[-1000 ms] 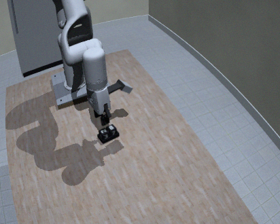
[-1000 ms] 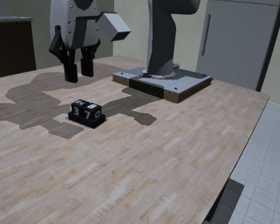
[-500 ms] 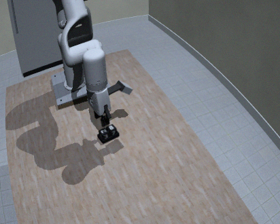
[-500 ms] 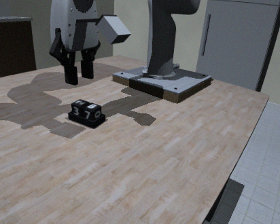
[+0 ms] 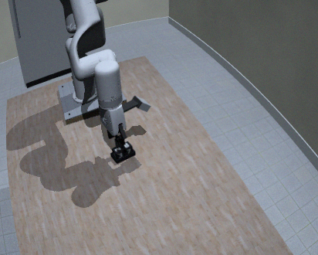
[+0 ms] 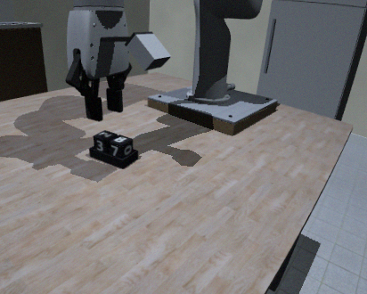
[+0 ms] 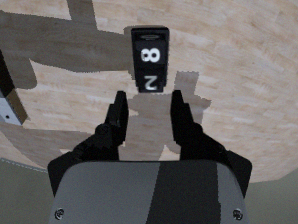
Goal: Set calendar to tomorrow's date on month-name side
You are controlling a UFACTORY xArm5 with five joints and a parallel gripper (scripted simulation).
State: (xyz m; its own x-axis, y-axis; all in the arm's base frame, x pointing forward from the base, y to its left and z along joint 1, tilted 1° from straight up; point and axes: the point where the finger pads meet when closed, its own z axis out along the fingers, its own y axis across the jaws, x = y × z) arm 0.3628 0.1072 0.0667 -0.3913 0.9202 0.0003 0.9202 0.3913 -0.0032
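The tray is 90 mm below my hand, 20 mm to the left of it and 10 mm behind it.
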